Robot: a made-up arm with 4 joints.
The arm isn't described. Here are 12 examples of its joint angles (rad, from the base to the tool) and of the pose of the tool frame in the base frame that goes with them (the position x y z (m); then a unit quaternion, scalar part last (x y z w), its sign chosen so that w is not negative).
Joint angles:
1: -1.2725 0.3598 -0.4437 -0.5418
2: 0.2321 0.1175 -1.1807 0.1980
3: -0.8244 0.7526 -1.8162 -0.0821
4: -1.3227 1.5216 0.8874 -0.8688
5: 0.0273 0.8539 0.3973 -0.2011
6: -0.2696 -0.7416 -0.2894 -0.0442
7: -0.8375 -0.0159 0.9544 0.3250
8: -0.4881 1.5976 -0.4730 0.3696
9: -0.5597 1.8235 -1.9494 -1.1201
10: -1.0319 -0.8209 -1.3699 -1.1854
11: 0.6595 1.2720 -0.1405 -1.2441
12: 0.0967 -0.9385 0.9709 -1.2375
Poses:
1: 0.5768 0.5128 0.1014 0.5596 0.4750 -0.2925 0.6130
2: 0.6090 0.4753 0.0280 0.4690 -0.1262 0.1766 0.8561
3: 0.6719 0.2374 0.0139 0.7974 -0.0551 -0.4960 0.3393
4: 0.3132 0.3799 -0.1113 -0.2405 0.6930 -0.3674 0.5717
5: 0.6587 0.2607 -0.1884 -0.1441 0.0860 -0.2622 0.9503
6: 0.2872 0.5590 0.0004 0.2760 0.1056 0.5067 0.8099
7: 0.4057 0.5311 -0.0690 -0.0292 0.1887 0.5189 0.8332
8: 0.6662 0.1585 -0.1623 0.2685 0.0289 -0.4520 0.8502
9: 0.5232 0.0399 -0.0372 -0.6403 0.2118 0.7294 0.1143
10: 0.3925 0.4179 0.3146 0.6115 0.7149 -0.0060 0.3390
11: 0.7151 0.1006 -0.0047 0.1491 -0.3357 -0.7833 0.5015
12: 0.4250 0.3572 -0.1885 -0.2481 -0.3732 0.1785 0.8760
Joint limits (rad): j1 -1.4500..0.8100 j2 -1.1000..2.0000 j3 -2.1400..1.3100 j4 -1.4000..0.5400
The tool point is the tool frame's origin. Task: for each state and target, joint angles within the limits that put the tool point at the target. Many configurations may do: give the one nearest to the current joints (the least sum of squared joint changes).
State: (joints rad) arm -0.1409 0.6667 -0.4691 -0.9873
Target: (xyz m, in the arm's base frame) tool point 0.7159 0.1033 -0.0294
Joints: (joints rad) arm 0.3148 1.3892 -0.4022 -0.7840
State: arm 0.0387 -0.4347 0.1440 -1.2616
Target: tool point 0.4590 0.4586 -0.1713
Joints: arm 0.1112 -0.3689 0.0209 -0.8092
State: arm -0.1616 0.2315 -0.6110 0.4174
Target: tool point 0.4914 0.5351 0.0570
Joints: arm 0.0729 -0.2623 -1.2177 0.4238
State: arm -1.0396 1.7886 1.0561 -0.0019
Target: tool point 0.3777 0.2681 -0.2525
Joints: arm -0.7629 1.8159 0.8231 0.1670
